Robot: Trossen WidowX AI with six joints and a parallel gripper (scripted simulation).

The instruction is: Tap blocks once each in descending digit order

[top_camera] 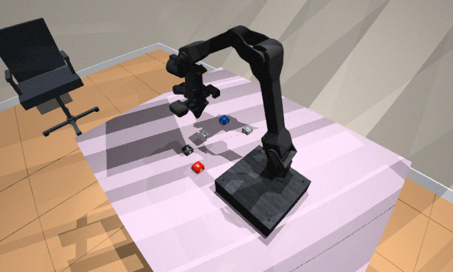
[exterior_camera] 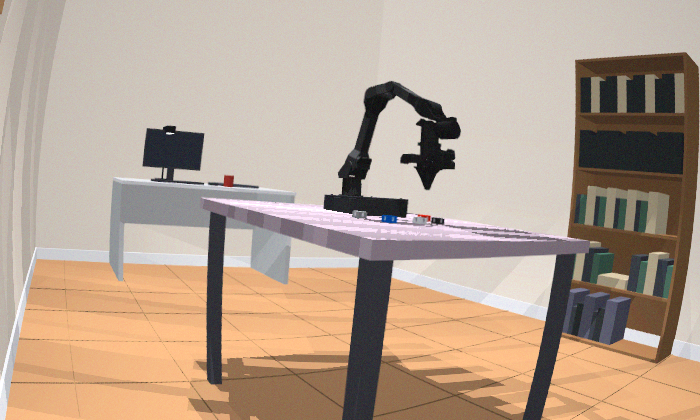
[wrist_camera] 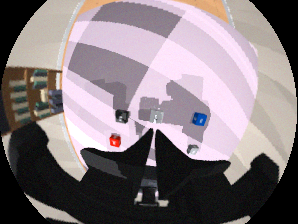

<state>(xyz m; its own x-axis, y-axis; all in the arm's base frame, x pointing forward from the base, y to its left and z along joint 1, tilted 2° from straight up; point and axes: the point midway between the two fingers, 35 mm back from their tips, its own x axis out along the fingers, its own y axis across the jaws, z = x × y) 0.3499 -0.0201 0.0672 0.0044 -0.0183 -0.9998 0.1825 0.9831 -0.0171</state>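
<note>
Right now the white block is 90 mm below my gripper tip, 10 mm to the right of it and 10 mm behind it. From my gripper tip the other things lie so: red block 130 mm to the left, 100 mm behind, 90 mm below; then blue block 140 mm to the right, 90 mm below, 20 mm behind; then black block 90 mm to the left, 90 mm below, 10 mm behind.
</note>
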